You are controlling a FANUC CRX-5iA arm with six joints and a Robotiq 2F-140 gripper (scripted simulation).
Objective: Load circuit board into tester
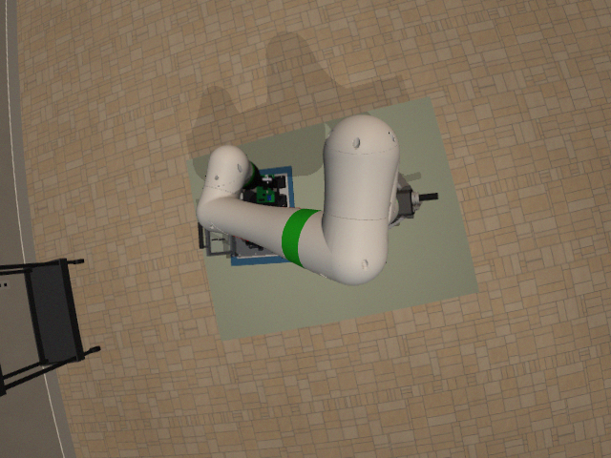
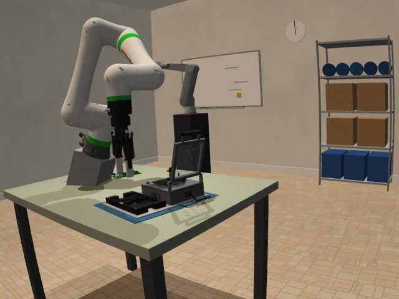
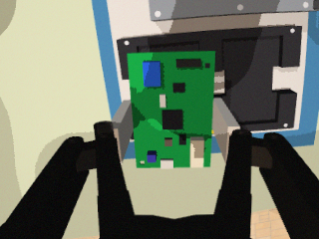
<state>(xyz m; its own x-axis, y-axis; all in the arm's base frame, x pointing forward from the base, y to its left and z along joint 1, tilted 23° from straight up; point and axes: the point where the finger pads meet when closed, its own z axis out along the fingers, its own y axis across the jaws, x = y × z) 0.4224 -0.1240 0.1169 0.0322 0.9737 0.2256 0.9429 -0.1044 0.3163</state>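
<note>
Right now the green circuit board is 2 cm below my hand. From my hand the other things lie so: lid 18 cm ahead, 18 cm to the left, 4 cm above.
</note>
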